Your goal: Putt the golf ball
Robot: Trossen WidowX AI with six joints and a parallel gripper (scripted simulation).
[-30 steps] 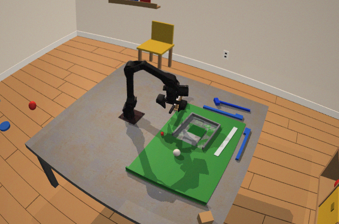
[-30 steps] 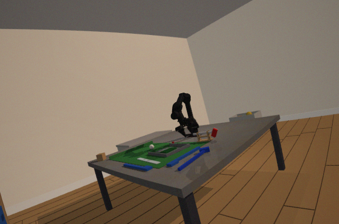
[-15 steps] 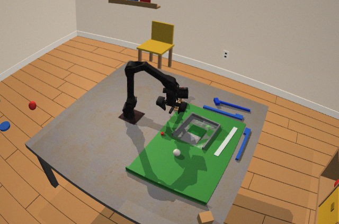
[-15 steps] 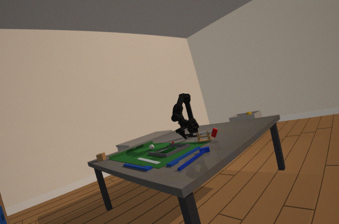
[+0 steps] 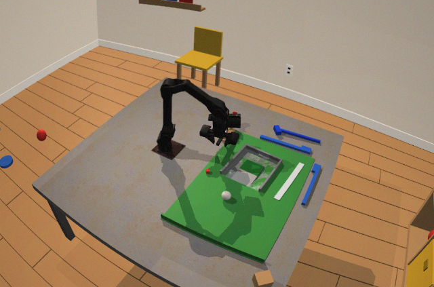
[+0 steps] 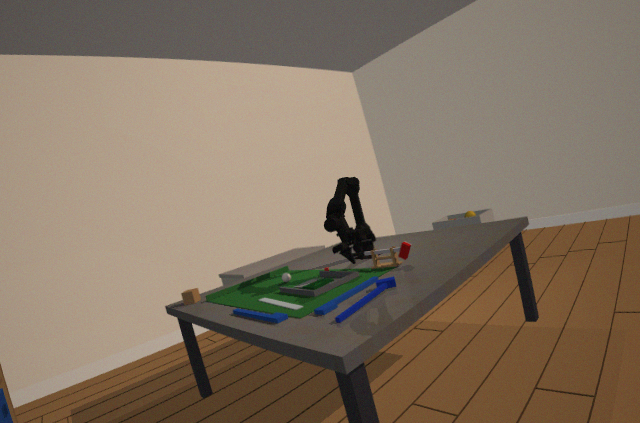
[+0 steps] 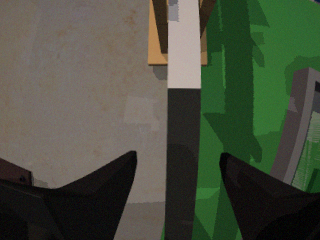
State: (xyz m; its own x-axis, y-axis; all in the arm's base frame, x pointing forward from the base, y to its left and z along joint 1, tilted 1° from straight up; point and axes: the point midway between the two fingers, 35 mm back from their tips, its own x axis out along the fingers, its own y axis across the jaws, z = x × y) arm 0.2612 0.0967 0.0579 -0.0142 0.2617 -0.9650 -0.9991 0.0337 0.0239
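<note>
My gripper tip is now 180 mm to the left of the small red cube and 20 mm above it. The rest, counted from my gripper tip: red putter: 120 mm to the left, 30 mm above; green mat: 220 mm to the right, 210 mm ahead, 30 mm below; wooden putter stand: 130 mm to the left.
</note>
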